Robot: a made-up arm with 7 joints.
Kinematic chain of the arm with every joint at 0, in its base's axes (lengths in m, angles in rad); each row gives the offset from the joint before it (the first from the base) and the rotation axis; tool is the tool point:
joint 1: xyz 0 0 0.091 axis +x
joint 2: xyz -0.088 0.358 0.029 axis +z
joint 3: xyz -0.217 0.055 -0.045 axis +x
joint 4: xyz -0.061 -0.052 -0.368 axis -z
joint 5: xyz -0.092 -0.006 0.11 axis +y
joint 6: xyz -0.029 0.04 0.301 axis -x
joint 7: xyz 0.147 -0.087 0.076 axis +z
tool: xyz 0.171 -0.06 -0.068
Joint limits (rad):
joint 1: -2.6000..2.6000
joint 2: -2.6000..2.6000
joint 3: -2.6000..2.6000
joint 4: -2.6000..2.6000
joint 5: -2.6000..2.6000
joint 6: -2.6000..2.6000
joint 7: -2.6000..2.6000
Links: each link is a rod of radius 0.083 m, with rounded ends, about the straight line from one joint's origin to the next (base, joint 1, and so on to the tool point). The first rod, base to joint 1, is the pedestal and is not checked.
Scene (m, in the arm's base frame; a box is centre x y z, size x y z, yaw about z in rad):
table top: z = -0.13
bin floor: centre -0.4 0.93 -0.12 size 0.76 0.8 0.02 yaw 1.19
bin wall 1: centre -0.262 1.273 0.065 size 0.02 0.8 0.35 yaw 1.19
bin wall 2: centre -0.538 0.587 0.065 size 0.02 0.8 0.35 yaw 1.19
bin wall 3: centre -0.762 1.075 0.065 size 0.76 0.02 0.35 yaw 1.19
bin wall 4: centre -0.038 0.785 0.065 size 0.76 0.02 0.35 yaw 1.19
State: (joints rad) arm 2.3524 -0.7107 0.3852 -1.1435 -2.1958 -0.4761 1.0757
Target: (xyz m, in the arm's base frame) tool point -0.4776 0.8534 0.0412
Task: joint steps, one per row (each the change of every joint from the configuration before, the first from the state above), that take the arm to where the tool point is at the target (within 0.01 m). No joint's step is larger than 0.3 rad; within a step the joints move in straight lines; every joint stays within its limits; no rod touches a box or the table.
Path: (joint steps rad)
1: -0.2560 0.0103 0.0463 -0.0427 -0.0674 -0.0165 0.0142
2: -0.2559 0.0102 0.0463 -0.0427 -0.0673 -0.0165 0.0143
3: -0.2560 0.0103 0.0463 -0.0428 -0.0674 -0.0164 0.0142
4: -0.2560 0.0102 0.0464 -0.0427 -0.0674 -0.0165 0.0143
5: -0.2559 0.0103 0.0463 -0.0427 -0.0673 -0.0165 0.0142
6: -0.2560 0.0102 0.0463 -0.0427 -0.0674 -0.0165 0.0143

